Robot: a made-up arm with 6 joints.
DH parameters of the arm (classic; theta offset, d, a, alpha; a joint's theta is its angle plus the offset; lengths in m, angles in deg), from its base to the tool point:
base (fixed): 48.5 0 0.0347 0
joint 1: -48.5 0.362 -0.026 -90
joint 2: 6.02 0 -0.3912 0
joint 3: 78.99 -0.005 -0.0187 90
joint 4: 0 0.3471 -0.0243 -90
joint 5: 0 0.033 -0.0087 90
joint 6: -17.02 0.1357 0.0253 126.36
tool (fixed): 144.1 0.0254 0 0
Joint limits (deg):
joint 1: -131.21..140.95
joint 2: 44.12..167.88
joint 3: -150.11..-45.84
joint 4: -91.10..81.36
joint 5: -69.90..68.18
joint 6: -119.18..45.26
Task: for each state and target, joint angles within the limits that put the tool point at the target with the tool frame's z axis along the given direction. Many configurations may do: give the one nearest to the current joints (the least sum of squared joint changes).
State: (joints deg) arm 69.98 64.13 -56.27 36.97 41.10 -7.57
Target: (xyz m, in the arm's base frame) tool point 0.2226 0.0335 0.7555 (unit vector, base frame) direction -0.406 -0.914 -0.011
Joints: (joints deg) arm -0.84 48.51 -52.50 39.57 21.71 -15.79
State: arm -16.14 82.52 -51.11 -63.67 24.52 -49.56
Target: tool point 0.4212 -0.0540 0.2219 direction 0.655 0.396 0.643
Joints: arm -12.45 125.05 -48.95 -59.65 12.11 -45.98
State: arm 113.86 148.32 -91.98 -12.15 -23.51 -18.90
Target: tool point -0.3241 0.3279 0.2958 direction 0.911 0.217 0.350
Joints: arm 139.58 118.74 -46.82 8.78 -29.58 13.68
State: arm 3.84 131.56 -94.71 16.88 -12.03 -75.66
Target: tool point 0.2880 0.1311 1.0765 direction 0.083 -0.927 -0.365
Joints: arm 26.19 79.76 -115.11 64.62 8.05 -40.87
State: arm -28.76 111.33 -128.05 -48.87 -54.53 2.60
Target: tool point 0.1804 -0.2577 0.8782 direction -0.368 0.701 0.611
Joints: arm -65.38 69.41 -77.97 -64.91 -5.77 -9.00
